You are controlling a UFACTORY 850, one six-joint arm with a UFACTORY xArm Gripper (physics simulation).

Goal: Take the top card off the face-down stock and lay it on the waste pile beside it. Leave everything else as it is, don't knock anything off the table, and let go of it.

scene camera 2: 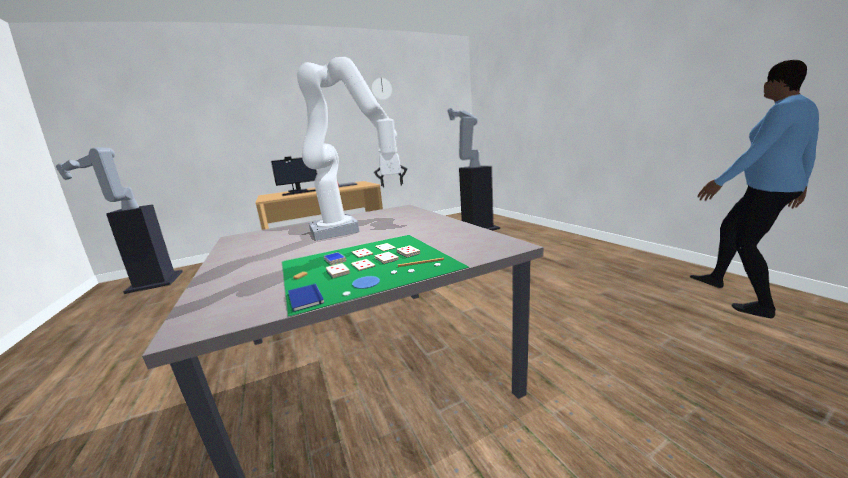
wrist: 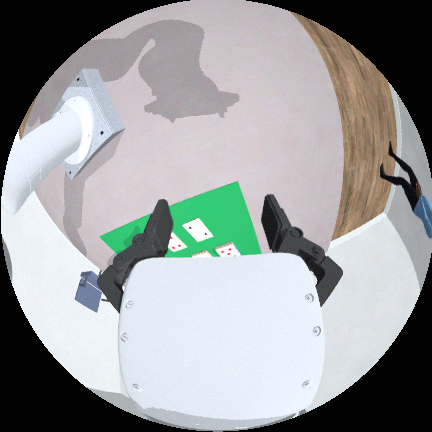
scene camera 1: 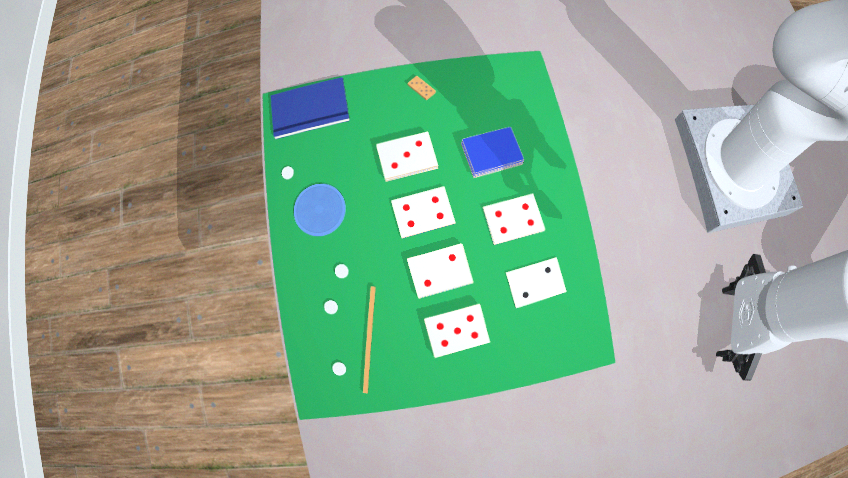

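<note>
The face-down stock [scene camera 1: 492, 150] [scene camera 2: 334, 257] is a blue-backed stack on the green mat [scene camera 1: 558, 332] [scene camera 2: 436, 246]. Face-up cards with four red dots [scene camera 1: 513, 218] [scene camera 2: 362, 252] [wrist: 176, 243] and a face-up pile with three red dots [scene camera 1: 406, 155] [scene camera 2: 337, 270] lie on different sides of it; I cannot tell for certain which is the waste pile. My gripper [scene camera 1: 722, 322] [scene camera 2: 391, 184] [wrist: 215, 208] is open and empty, high above the table, off the mat on the robot's side. The stock does not show in the wrist view.
Further face-up cards show two black dots [scene camera 1: 536, 282] [wrist: 197, 230], four red [scene camera 1: 422, 211], two red [scene camera 1: 440, 270] and five red [scene camera 1: 457, 330]. A blue book [scene camera 1: 308, 105], blue disc [scene camera 1: 319, 209], wooden stick [scene camera 1: 368, 339], domino [scene camera 1: 421, 87] and several white discs lie on the mat.
</note>
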